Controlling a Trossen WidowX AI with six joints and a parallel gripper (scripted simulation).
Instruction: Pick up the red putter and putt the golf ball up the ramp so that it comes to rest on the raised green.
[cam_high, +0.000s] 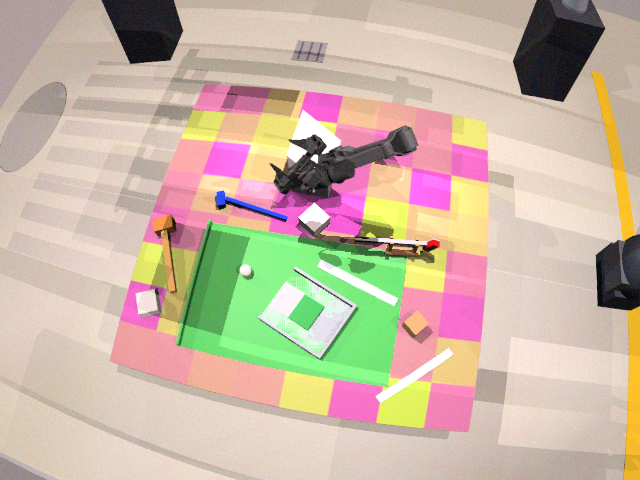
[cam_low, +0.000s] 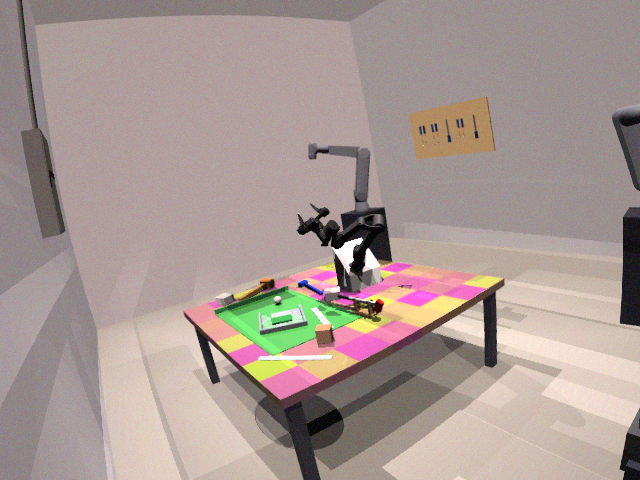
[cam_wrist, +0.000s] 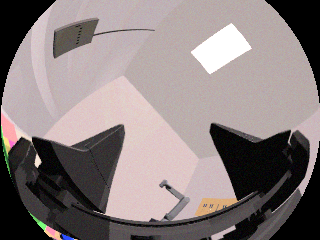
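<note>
My gripper tip is 470 mm above the blue putter, 170 mm to the left of it and 70 mm past it. From my gripper tip the other things lie so: wooden stand (450 mm below, 390 mm to the left, 50 mm ahead); then red putter (430 mm below, 380 mm to the left, 50 mm ahead); then white golf ball (460 mm below, 180 mm ahead, 140 mm to the right).
</note>
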